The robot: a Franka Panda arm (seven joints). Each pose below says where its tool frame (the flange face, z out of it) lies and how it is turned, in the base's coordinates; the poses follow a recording.
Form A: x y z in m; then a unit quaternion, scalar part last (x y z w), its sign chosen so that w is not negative.
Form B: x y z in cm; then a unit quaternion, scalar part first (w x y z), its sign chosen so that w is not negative. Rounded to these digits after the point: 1 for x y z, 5 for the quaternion.
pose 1, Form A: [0.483 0.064 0.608 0.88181 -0.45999 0.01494 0.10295]
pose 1, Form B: [48.3 6.4 60.8 0.10295 0.88181 -0.45999 0.01494]
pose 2, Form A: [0.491 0.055 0.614 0.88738 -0.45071 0.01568 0.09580]
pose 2, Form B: [49.1 5.5 61.4 0.09580 0.88738 -0.45071 0.01568]
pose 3, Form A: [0.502 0.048 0.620 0.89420 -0.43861 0.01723 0.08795]
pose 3, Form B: [50.2 4.8 62.0 0.08795 0.89420 -0.43861 0.01723]
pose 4, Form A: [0.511 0.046 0.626 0.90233 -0.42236 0.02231 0.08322]
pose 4, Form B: [51.1 4.6 62.6 0.08322 0.90233 -0.42236 0.02231]
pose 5, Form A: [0.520 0.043 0.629 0.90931 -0.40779 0.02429 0.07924]
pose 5, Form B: [52.0 4.3 62.9 0.07924 0.90931 -0.40779 0.02429]
